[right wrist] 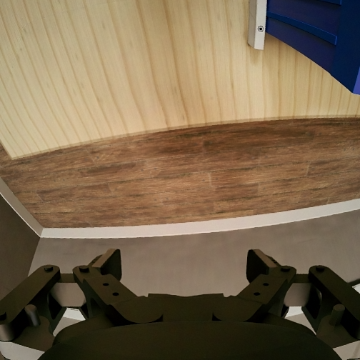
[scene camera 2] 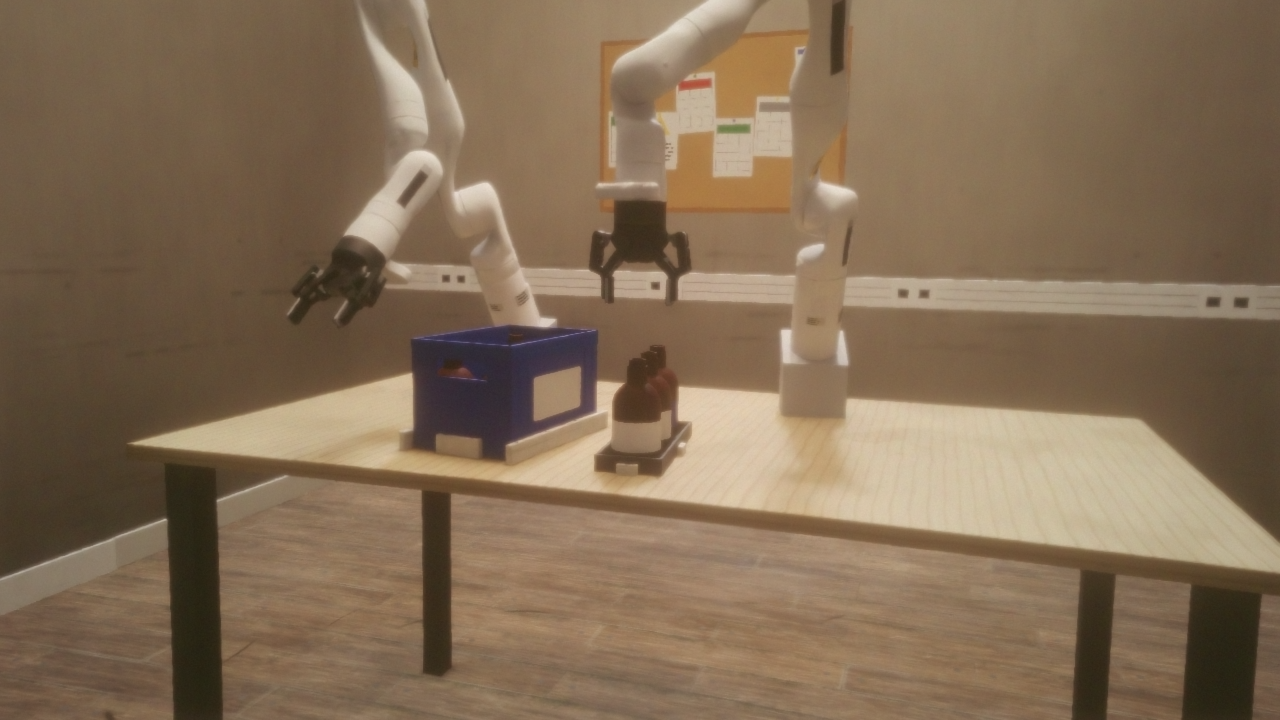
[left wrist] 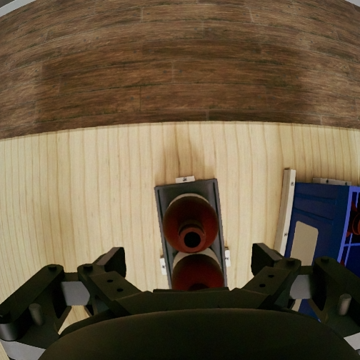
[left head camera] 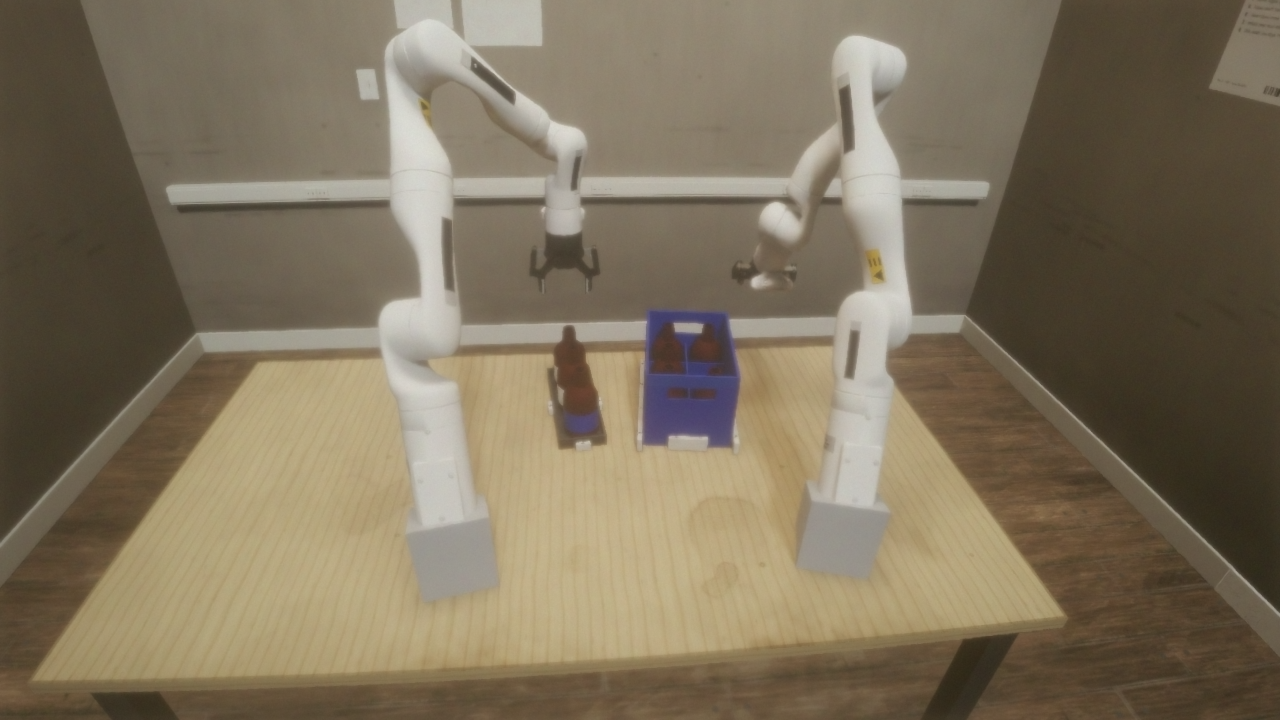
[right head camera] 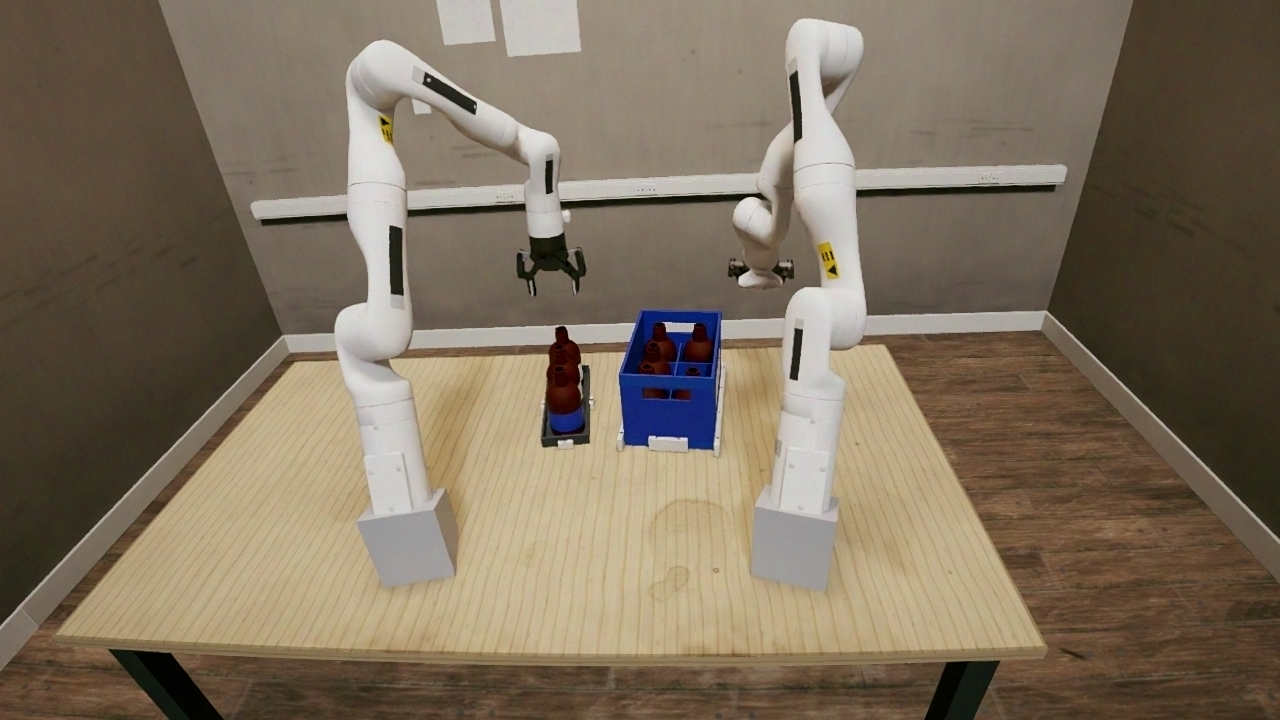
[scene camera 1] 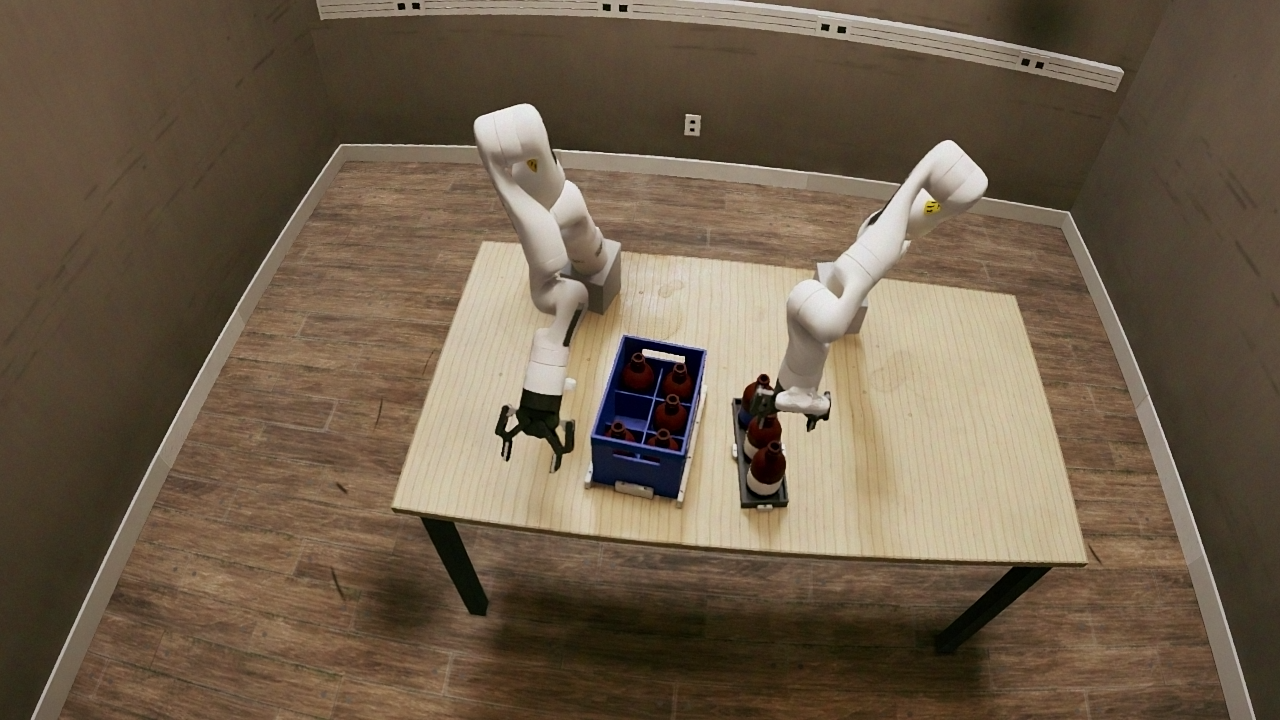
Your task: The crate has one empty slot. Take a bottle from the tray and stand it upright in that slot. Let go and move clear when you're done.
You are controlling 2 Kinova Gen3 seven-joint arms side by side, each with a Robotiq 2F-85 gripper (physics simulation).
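Frame: origin at the left arm's base, x ahead, y left, z up, level; centimetres.
Seen in the pictures: left gripper, between the fingertips: (scene camera 2: 639,304) (left head camera: 565,293) (right head camera: 554,294) (scene camera 1: 784,426); right gripper, between the fingertips: (scene camera 2: 314,323) (scene camera 1: 529,466); left arm's base, origin of its link: (scene camera 2: 813,346) (left head camera: 447,512) (right head camera: 403,503); right arm's base, origin of its link: (left head camera: 845,495) (right head camera: 798,502) (scene camera 1: 590,257).
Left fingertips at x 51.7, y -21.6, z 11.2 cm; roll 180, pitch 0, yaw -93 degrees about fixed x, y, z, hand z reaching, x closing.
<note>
Pixels of each thing's top centre, then the offset from my left fingertips to it.
- dark tray, centre of its top: (scene camera 2: 647,436) (scene camera 1: 760,447) (left head camera: 574,399) (right head camera: 566,398) dy -0.8, dx -9.3, dz -21.6 cm
- blue crate, centre of its top: (scene camera 2: 510,334) (scene camera 1: 651,391) (right head camera: 673,340) (left head camera: 690,341) dy -25.3, dx -12.1, dz -6.7 cm
Three brown bottles stand upright in a row on the dark tray (scene camera 1: 744,479) (left wrist: 161,200): a blue-labelled one (right head camera: 564,419) (left head camera: 581,420), a middle one (scene camera 1: 763,436) and a white-labelled one (scene camera 1: 767,470) (scene camera 2: 636,434) (left wrist: 182,220). The blue crate (left head camera: 689,416) (right head camera: 666,419) (scene camera 1: 637,472) (scene camera 2: 460,416) holds several brown bottles; its empty slot (scene camera 1: 630,424) is the middle one of the left column in scene camera 1. My left gripper (left head camera: 564,288) (right head camera: 554,291) (scene camera 2: 640,300) (left wrist: 188,260) is open and empty, above the tray's bottles. My right gripper (scene camera 1: 530,462) (scene camera 2: 317,319) (right wrist: 183,264) is open and empty, beyond the crate's far side from the tray.
White retaining blocks (right head camera: 667,443) (scene camera 1: 633,489) (scene camera 2: 554,436) sit around the crate's base, and small white blocks (left wrist: 185,179) sit around the tray. The crate stands beside the tray with a gap between them. The table edge (scene camera 2: 572,494) runs near both.
</note>
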